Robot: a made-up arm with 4 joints.
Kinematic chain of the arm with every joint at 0, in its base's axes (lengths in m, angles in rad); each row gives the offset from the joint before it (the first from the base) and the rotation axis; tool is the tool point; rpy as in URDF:
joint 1: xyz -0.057 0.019 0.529 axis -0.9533 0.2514 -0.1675
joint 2: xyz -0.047 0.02 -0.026 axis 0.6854 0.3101 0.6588
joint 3: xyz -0.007 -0.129 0 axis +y
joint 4: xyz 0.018 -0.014 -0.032 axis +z
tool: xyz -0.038 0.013 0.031 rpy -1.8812 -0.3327 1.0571
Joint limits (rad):
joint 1: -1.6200..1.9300
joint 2: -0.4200..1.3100
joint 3: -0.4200..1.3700
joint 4: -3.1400..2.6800
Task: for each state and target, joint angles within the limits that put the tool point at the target. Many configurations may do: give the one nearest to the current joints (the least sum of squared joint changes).
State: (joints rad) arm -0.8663 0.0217 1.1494 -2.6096
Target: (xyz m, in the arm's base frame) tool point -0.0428 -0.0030 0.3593
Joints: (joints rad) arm -0.3067 0.7782 1.3700 -3.1398
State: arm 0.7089 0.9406 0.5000 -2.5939
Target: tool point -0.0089 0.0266 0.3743
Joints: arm -0.0162 1.2389 0.2613 -3.0507
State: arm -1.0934 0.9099 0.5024 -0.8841
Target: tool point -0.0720 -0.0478 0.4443
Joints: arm -0.2320 0.5787 0.6235 -0.5321
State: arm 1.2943 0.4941 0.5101 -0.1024
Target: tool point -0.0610 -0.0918 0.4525
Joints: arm 0.4286 1.1136 0.9738 0.1894
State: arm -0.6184 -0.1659 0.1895 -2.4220
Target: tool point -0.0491 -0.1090 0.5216
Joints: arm 0.1738 0.0945 -0.1759 -2.9354
